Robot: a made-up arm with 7 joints. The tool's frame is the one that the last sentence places.
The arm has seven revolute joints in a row. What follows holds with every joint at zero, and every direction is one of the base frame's. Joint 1 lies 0.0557 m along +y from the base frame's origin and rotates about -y. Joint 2 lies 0.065 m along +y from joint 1 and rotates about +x. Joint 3 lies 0.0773 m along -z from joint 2 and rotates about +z. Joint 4 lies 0.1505 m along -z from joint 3 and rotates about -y. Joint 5 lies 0.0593 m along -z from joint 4 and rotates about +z. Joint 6 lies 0.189 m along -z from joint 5 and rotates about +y. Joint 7 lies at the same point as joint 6 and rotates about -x. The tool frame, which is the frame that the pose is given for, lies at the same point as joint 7; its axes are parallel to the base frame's.
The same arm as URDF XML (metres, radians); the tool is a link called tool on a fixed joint. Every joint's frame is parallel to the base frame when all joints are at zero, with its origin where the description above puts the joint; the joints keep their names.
<robot name="arm">
  <link name="base"/>
  <link name="link1"/>
  <link name="link2"/>
  <link name="link3"/>
  <link name="link4"/>
  <link name="link5"/>
  <link name="link6"/>
  <link name="link7"/>
  <link name="tool"/>
  <joint name="joint 1" type="continuous">
    <parent link="base"/>
    <child link="link1"/>
    <origin xyz="0.0000 0.0557 0.0000"/>
    <axis xyz="0 -1 0"/>
  </joint>
  <joint name="joint 2" type="continuous">
    <parent link="link1"/>
    <child link="link2"/>
    <origin xyz="0.0000 0.0650 0.0000"/>
    <axis xyz="1 0 0"/>
  </joint>
  <joint name="joint 3" type="continuous">
    <parent link="link2"/>
    <child link="link3"/>
    <origin xyz="0.0000 0.0000 -0.0773"/>
    <axis xyz="0 0 1"/>
  </joint>
  <joint name="joint 4" type="continuous">
    <parent link="link3"/>
    <child link="link4"/>
    <origin xyz="0.0000 0.0000 -0.1505"/>
    <axis xyz="0 -1 0"/>
  </joint>
  <joint name="joint 5" type="continuous">
    <parent link="link4"/>
    <child link="link5"/>
    <origin xyz="0.0000 0.0000 -0.0593"/>
    <axis xyz="0 0 1"/>
  </joint>
  <joint name="joint 6" type="continuous">
    <parent link="link5"/>
    <child link="link6"/>
    <origin xyz="0.0000 0.0000 -0.1890"/>
    <axis xyz="0 1 0"/>
  </joint>
  <joint name="joint 7" type="continuous">
    <parent link="link6"/>
    <child link="link7"/>
    <origin xyz="0.0000 0.0000 0.0000"/>
    <axis xyz="-1 0 0"/>
  </joint>
  <joint name="tool_joint" type="fixed">
    <parent link="link7"/>
    <child link="tool"/>
    <origin xyz="0.0000 0.0000 0.0000"/>
  </joint>
</robot>

